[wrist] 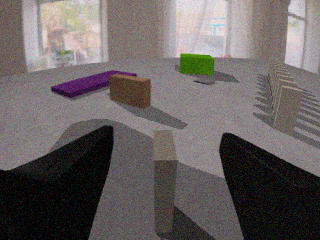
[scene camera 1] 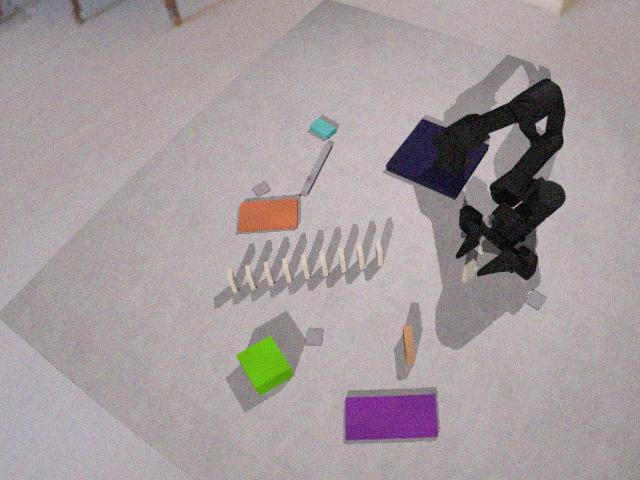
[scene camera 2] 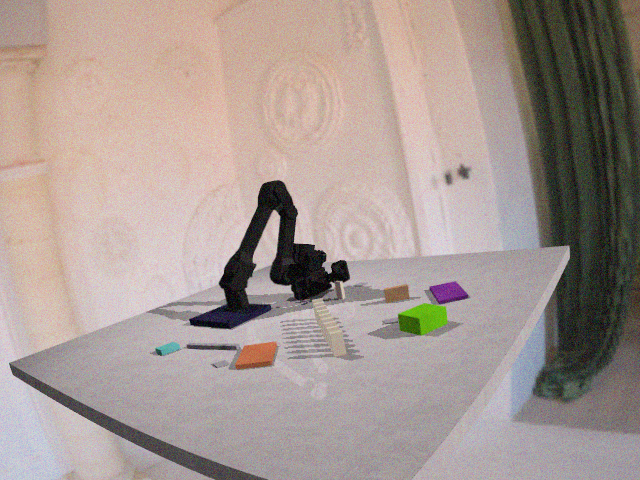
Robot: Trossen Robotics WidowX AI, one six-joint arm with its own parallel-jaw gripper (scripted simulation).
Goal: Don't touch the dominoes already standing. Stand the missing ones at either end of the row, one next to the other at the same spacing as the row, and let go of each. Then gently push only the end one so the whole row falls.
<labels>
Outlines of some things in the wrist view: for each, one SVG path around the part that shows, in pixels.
My gripper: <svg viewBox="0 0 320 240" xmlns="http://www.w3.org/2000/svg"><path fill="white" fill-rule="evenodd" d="M223 133L219 145L221 163L223 163L221 167L223 167L225 181L227 181L229 192L231 192L232 203L235 205L237 219L239 219L244 240L320 240L320 177L313 175L311 172L304 171L300 167L297 168L296 165L288 163L287 160L279 159L276 155L272 155L271 152L264 151L264 149L257 147L257 145L244 140L243 137L240 139L240 137L232 135L232 133ZM113 125L103 125L103 127L89 132L88 135L71 141L65 147L63 145L63 147L57 148L56 151L41 156L40 159L32 160L31 163L21 164L20 167L9 169L9 171L0 169L0 240L89 239L101 191L103 191L105 179L107 179L109 172L109 161L111 161L113 143L115 143Z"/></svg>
A cream domino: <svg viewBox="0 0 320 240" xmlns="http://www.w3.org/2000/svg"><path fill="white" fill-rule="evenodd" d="M283 85L280 89L279 105L277 105L273 128L291 133L295 129L303 91L299 88L285 87Z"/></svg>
A purple slab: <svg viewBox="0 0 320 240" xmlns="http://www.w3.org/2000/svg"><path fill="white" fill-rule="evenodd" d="M137 73L120 71L96 73L95 76L57 84L55 87L51 87L51 91L57 93L57 95L60 93L60 95L72 99L72 97L107 87L109 85L108 76L116 75L116 73L123 76L137 76Z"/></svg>
</labels>
